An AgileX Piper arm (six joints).
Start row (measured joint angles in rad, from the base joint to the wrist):
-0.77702, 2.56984, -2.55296, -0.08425, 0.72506, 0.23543
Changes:
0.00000, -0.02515, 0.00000, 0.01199, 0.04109, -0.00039
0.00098, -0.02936, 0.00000, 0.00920, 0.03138, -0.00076
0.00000, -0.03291, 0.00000, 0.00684, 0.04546, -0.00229
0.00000, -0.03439, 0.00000, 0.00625, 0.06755, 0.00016
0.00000, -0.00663, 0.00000, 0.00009, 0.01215, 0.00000
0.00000, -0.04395, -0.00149, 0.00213, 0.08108, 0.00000
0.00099, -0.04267, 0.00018, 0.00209, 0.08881, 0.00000
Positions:
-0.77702, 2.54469, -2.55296, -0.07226, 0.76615, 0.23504
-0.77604, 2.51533, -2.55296, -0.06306, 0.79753, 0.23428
-0.77604, 2.48242, -2.55296, -0.05622, 0.84299, 0.23199
-0.77604, 2.44803, -2.55296, -0.04997, 0.91054, 0.23215
-0.77604, 2.44140, -2.55296, -0.04988, 0.92269, 0.23215
-0.77604, 2.39745, -2.55445, -0.04775, 1.00377, 0.23215
-0.77505, 2.35478, -2.55427, -0.04566, 1.09258, 0.23215

